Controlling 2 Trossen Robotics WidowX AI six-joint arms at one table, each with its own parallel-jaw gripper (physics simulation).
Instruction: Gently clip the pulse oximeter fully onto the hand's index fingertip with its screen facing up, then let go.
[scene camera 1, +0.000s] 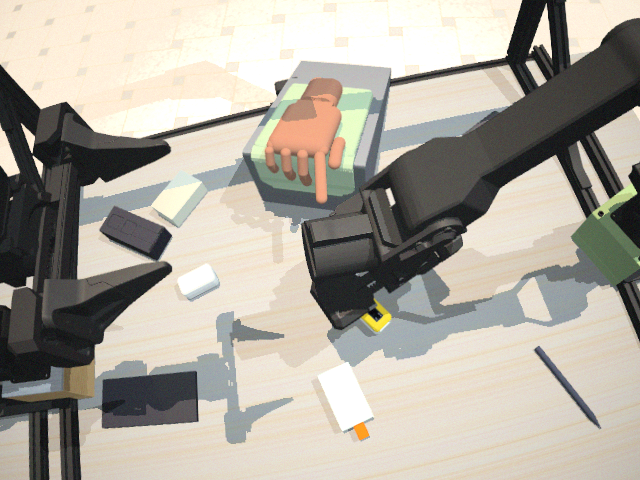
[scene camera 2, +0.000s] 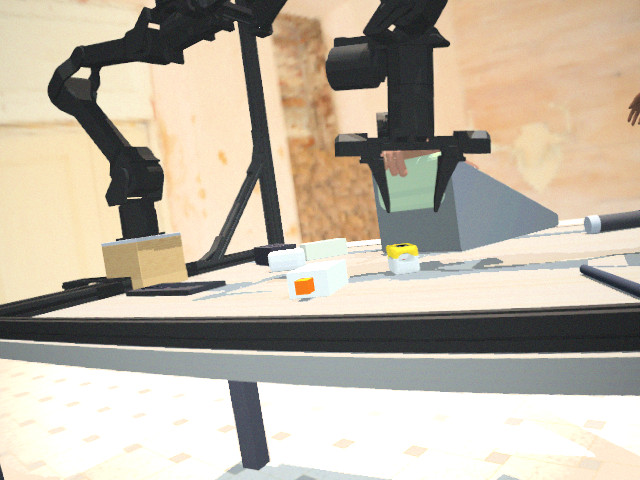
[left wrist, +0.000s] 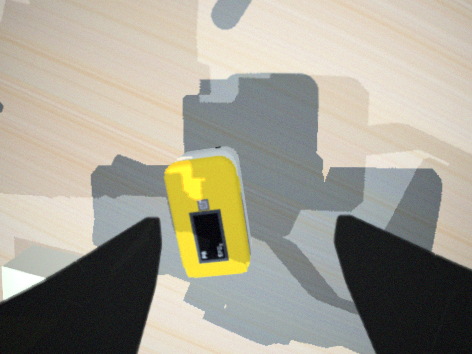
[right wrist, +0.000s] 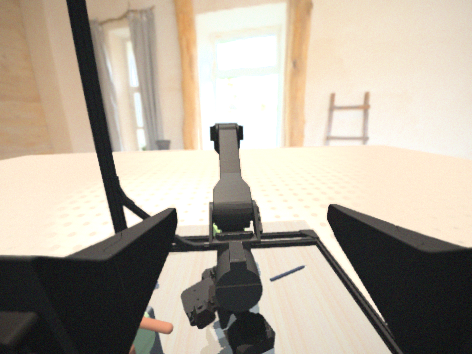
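Seen in the pictures: left gripper, fingertip midpoint: (scene camera 1: 376, 285) (scene camera 2: 412, 212) (left wrist: 249, 229) (right wrist: 229, 341); right gripper, fingertip midpoint: (scene camera 1: 168, 202) (right wrist: 252, 212); left arm's base, link origin: (scene camera 1: 639, 221); right arm's base, link origin: (scene camera 2: 140, 237).
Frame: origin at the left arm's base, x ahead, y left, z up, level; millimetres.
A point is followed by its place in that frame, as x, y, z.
Observation:
The yellow-and-white pulse oximeter (scene camera 1: 379, 320) @(379, -104, -51) (scene camera 2: 403, 253) @(377, -94, -57) (left wrist: 225, 185) @(373, -141, -51) stands on the table with its dark screen facing up. My left gripper (scene camera 2: 412, 210) @(361, -138, -12) (left wrist: 249, 229) @(361, -138, -12) is partly open and empty, pointing down above it; the oximeter appears between the fingers in the left wrist view, nearer the picture's left finger. The left arm partly covers the oximeter in scene camera 1. The hand (scene camera 1: 310, 124) @(328, -337, 95) (scene camera 2: 397, 163) @(373, -286, 61) rests palm-down on a green pad; its index finger (scene camera 1: 321, 180) (right wrist: 157, 326) sticks out past the edge. My right gripper (scene camera 1: 168, 207) @(507, -168, 329) is wide open and empty, away from both.
The grey wedge (scene camera 1: 383, 111) @(168, -396, -52) (scene camera 2: 493, 211) @(232, -328, -33) supports the hand. A white box (scene camera 1: 345, 396) @(474, -43, -55) with an orange tab lies below the oximeter in scene camera 1. At left are a black slab (scene camera 1: 149, 408) @(726, -176, -75), white case (scene camera 1: 198, 281) @(570, -299, -51), dark block (scene camera 1: 135, 232) @(625, -433, -49) and pale block (scene camera 1: 179, 198) @(536, -449, -53). A pen (scene camera 1: 567, 386) @(212, 117, -75) lies right.

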